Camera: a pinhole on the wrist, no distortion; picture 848 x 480 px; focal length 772.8 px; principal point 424.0 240.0 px. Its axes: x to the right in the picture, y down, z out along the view. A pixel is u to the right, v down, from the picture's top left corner.
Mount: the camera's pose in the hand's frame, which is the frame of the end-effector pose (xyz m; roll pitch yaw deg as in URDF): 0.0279 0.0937 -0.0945 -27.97 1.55 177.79
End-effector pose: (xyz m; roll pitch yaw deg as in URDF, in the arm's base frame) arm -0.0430 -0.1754 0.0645 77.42 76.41 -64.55
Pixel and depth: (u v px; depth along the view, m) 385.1 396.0 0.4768
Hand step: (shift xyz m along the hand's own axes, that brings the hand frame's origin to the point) 0.0298 -0.2152 0.2820
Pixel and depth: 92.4 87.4 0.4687
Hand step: 0.2111 -0.0516 0.3681
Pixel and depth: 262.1 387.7 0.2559
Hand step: 0.0697 -0.0712 0.1099
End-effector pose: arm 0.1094 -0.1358 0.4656 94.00 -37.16 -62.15
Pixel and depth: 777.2 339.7 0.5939
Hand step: -0.2698 -0.2413 0.3866
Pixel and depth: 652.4 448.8 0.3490
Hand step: -0.0918 -0.1488 0.1666
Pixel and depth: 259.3 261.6 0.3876
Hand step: 0.0939 -0.1003 0.2449
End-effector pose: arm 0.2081 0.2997 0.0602 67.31 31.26 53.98
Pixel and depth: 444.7 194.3 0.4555
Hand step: -0.0028 -0.0951 0.3199
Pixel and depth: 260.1 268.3 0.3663
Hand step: 0.0898 -0.0925 0.2247
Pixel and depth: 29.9 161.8 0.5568
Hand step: 0.2894 -0.1279 0.4312
